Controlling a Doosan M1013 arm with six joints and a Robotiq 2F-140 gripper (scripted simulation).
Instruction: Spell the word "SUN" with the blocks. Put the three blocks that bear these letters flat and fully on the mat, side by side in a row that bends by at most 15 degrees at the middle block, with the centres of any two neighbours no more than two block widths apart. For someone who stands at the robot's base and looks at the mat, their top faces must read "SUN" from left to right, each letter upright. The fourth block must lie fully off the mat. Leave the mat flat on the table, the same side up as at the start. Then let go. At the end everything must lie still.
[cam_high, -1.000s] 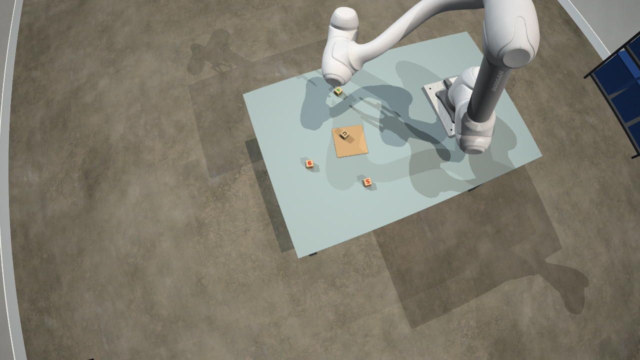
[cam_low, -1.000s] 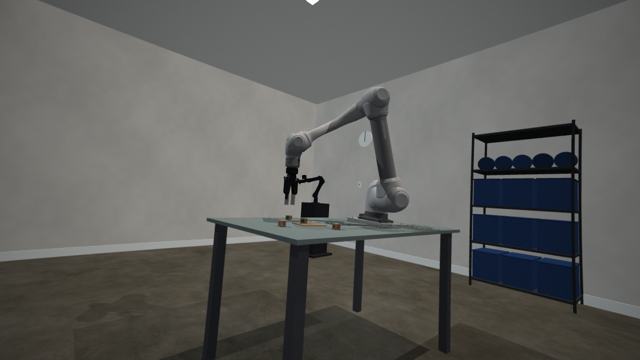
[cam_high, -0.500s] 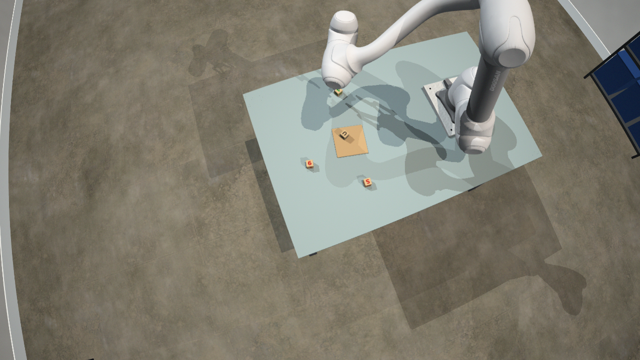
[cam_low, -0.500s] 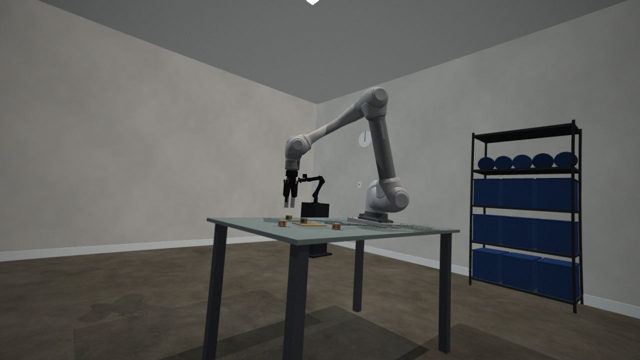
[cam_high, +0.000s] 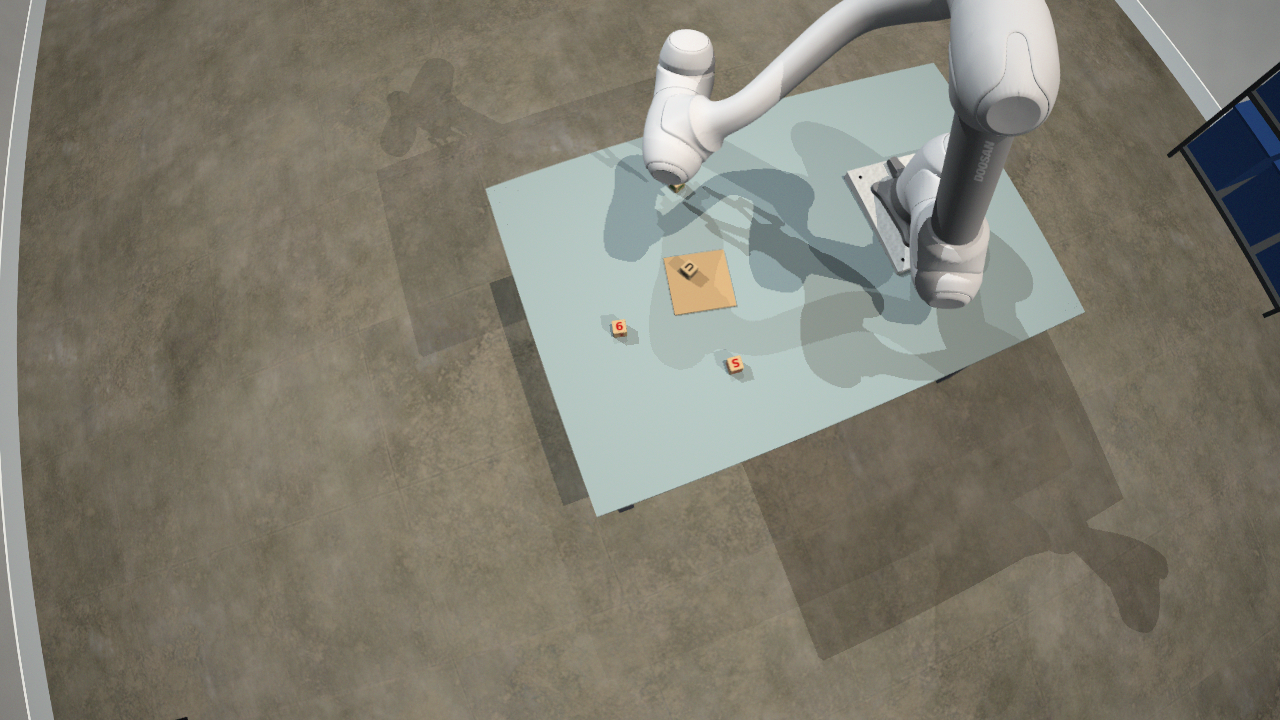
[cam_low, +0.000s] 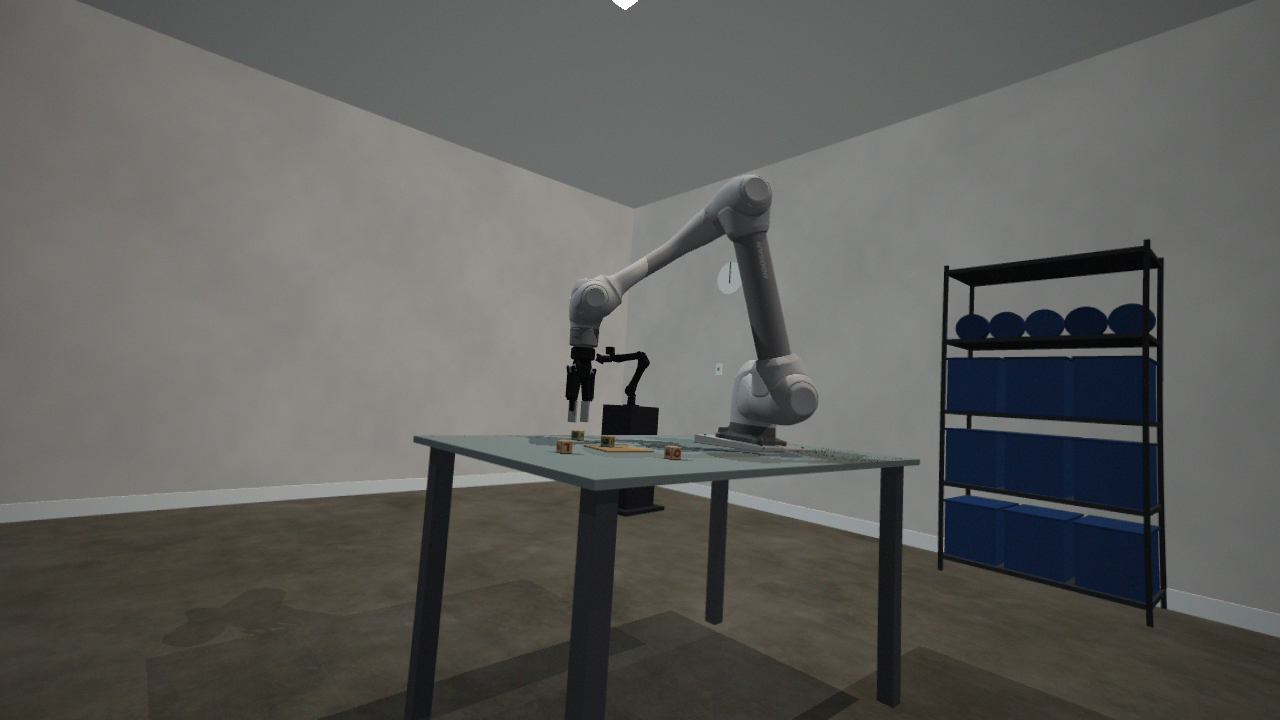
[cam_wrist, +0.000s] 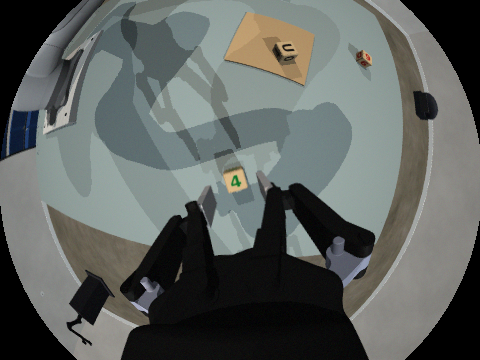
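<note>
Now: the N block 7 cm below my hand. The rest, counted from my hand: S block 9 cm ahead, 46 cm to the left, 7 cm below; then mat 7 cm ahead, 25 cm to the left, 8 cm below; then 6 block 28 cm ahead, 28 cm to the left, 7 cm below.
</note>
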